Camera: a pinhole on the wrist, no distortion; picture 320 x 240 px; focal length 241.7 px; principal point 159.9 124.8 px. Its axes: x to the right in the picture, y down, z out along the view. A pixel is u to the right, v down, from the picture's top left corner.
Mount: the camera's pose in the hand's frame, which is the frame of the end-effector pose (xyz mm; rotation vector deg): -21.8 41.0 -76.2 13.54 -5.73 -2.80
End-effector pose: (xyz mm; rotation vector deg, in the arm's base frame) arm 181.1 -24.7 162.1 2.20 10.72 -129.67
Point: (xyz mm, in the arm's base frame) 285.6 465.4 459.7
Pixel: outside the picture
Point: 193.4 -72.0 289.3
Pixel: 230 166
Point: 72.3 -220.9 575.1
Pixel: 286 164
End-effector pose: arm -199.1 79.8 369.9 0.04 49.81 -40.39
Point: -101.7 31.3 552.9
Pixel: 155 119
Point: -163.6 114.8 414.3
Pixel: 156 170
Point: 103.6 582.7 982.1
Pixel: outside the picture
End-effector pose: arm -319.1 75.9 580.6 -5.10 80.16 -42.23
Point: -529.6 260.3 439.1
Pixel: behind the camera
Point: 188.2 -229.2 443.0
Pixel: 308 190
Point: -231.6 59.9 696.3
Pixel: 103 91
